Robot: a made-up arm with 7 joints. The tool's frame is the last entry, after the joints.
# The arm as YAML. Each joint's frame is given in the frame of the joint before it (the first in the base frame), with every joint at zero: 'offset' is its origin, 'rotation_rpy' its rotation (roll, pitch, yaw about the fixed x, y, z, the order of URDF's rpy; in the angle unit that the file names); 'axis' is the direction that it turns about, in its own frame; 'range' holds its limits. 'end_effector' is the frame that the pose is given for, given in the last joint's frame.
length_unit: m
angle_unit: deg
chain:
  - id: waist
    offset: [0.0, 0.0, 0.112]
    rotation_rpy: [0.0, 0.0, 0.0]
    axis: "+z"
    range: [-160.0, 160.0]
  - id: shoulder
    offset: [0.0, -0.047, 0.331]
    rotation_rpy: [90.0, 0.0, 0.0]
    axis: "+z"
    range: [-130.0, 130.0]
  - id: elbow
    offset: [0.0, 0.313, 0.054]
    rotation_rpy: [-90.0, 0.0, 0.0]
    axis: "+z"
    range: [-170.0, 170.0]
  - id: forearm
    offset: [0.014, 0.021, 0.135]
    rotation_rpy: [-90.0, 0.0, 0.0]
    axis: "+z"
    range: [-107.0, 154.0]
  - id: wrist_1
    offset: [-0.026, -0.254, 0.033]
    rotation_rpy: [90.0, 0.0, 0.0]
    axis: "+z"
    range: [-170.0, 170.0]
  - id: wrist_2
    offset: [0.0, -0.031, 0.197]
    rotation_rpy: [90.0, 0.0, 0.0]
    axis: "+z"
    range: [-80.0, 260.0]
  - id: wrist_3
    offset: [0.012, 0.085, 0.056]
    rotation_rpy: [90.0, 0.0, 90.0]
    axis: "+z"
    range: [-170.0, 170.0]
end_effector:
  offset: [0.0, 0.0, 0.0]
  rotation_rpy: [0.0, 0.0, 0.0]
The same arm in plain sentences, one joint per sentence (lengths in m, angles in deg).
The arm has seven revolute joints in a row. What follows holds with every joint at zero, and every direction is one of the base frame's.
The first joint is mounted 0.112 m along +z from the base frame's origin and turns about +z, from -160 to 160 deg.
The second joint is mounted 0.047 m along -y and 0.331 m along +z from the first joint and turns about -y, from -130 to 130 deg.
The third joint is mounted 0.054 m along -y and 0.313 m along +z from the second joint and turns about +z, from -170 to 170 deg.
The fourth joint is mounted 0.014 m along +x and 0.021 m along +y and 0.135 m along +z from the third joint and turns about +y, from -107 to 154 deg.
The fifth joint is mounted 0.026 m along -x and 0.033 m along +y and 0.254 m along +z from the fourth joint and turns about +z, from -170 to 170 deg.
The sixth joint is mounted 0.031 m along -y and 0.197 m along +z from the fifth joint and turns about -y, from -80 to 260 deg.
The seventh joint is mounted 0.012 m along +x and 0.056 m along -y and 0.085 m along +z from the sixth joint and turns about +x, from -170 to 170 deg.
The tool frame, which is the frame that the pose is given for, is mounted at the same point as the seventh joint; its axes are the base frame's turned by roll 180, pitch -90 and yaw 0 deg (as in URDF: about the fixed x, then y, then z).

